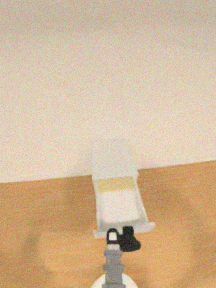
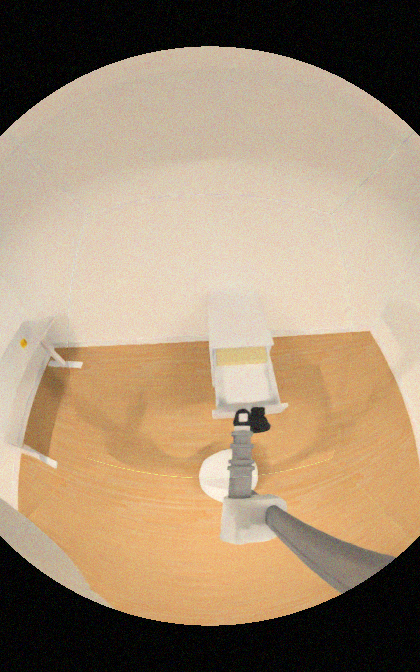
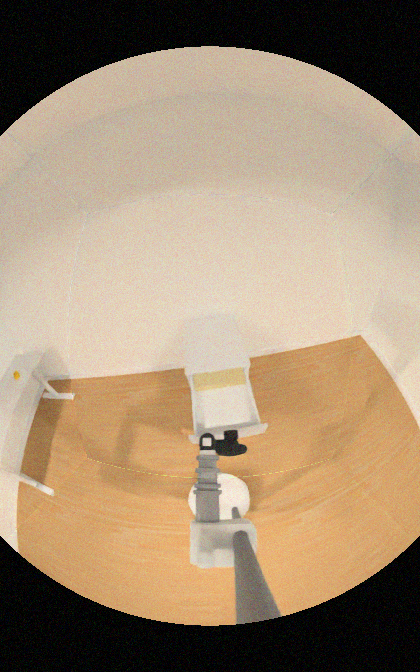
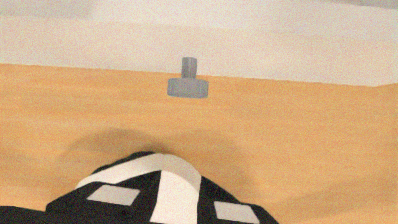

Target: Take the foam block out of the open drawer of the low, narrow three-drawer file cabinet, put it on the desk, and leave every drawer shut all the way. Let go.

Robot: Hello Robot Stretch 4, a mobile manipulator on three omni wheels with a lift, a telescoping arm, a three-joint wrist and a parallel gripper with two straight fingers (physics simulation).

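The low file cabinet (image 1: 114, 157) (image 2: 240, 320) (image 3: 215, 345) stands against the wall with a drawer (image 1: 143, 228) (image 2: 276, 408) (image 3: 257, 429) (image 4: 300, 57) pulled out. A pale yellow block (image 1: 116, 184) (image 2: 241, 356) (image 3: 220, 379), seemingly the foam, lies across the drawer's back end. A grey knob (image 4: 188, 88) sticks out of the drawer front. My gripper (image 1: 130, 241) (image 2: 259, 421) (image 3: 231, 444) (image 4: 179, 189) is at the front of the drawer, partly open, with a narrow gap between its fingers and the knob ahead of it, apart from them. The white desk (image 2: 32, 332) (image 3: 25, 365) stands at the far left.
A small orange-yellow thing (image 2: 23, 343) (image 3: 16, 375) lies on the desk. The desk's feet (image 2: 42, 456) (image 3: 37, 483) reach out over the wooden floor. A white round thing (image 2: 215, 470) (image 3: 232, 492) is below my arm. Walls stand behind the cabinet and at the right.
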